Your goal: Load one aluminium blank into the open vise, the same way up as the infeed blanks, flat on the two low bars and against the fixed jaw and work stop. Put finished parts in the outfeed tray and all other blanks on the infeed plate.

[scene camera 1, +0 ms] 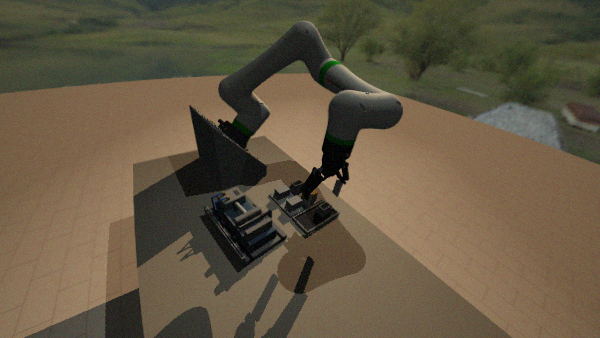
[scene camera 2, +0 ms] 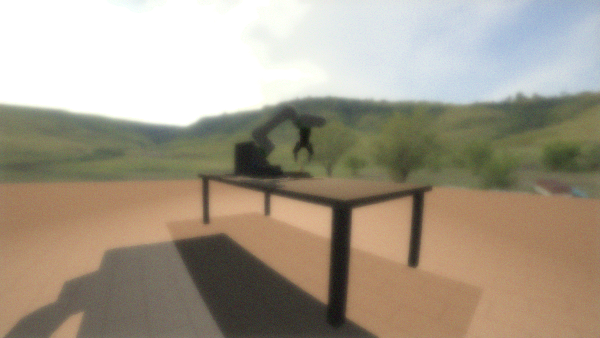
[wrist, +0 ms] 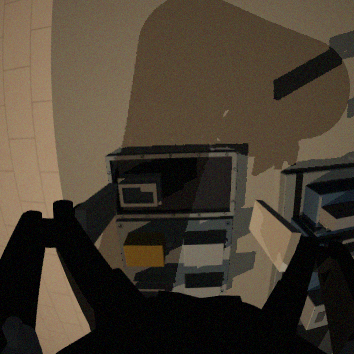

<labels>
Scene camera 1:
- my gripper: 321,199
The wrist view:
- my gripper: 185,207
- brass blank: 140,248
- dark outfeed tray: 191,184
</labels>
